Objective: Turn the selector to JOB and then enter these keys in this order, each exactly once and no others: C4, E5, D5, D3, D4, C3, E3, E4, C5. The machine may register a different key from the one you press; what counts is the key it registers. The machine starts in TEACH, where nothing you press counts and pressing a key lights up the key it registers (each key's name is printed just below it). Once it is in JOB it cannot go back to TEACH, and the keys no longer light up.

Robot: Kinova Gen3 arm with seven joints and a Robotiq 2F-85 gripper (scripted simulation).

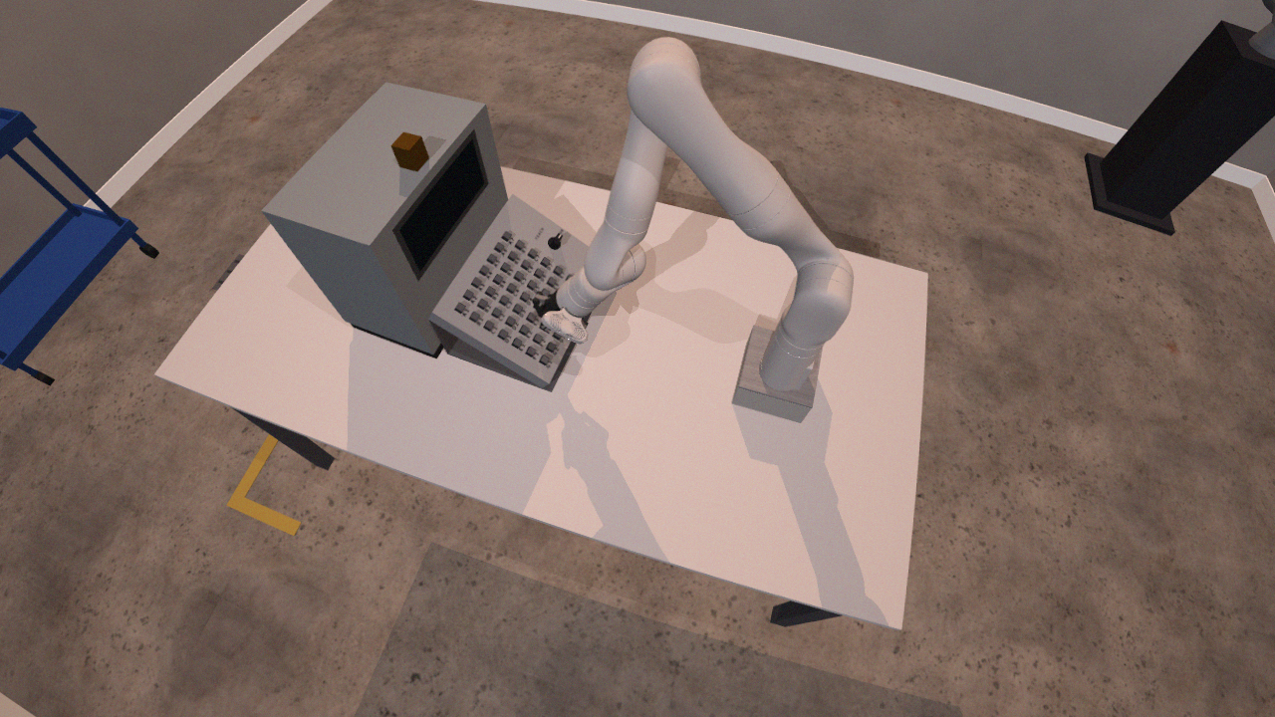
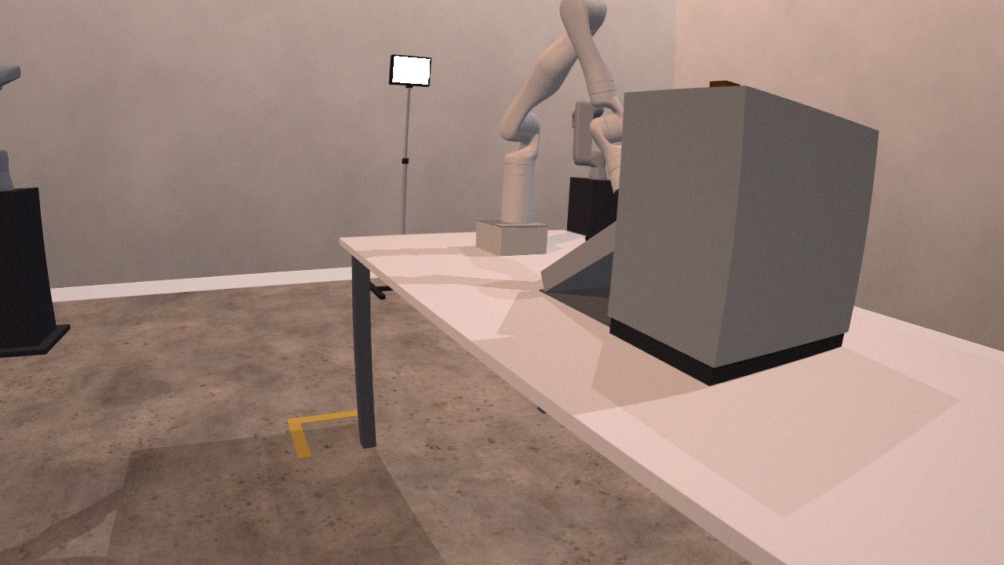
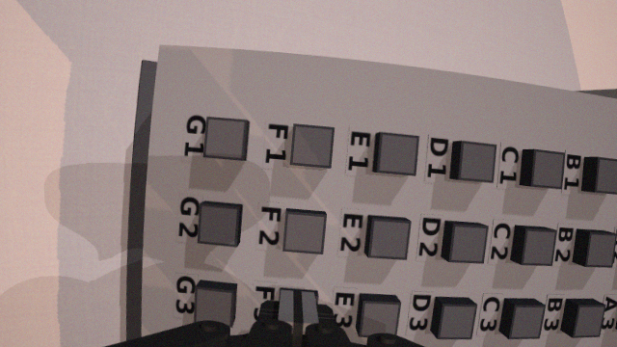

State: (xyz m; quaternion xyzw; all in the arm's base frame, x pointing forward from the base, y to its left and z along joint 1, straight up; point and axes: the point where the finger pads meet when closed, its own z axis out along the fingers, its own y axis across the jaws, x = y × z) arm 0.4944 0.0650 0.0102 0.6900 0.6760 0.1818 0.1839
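Right now my hand is 4 cm short of the key E3. The rest, counted from my hand: key E5: 4 cm ahead, 7 cm to the right; key D3: 7 cm ahead, 2 cm above; key D5: 7 cm ahead, 7 cm to the right, 2 cm above.
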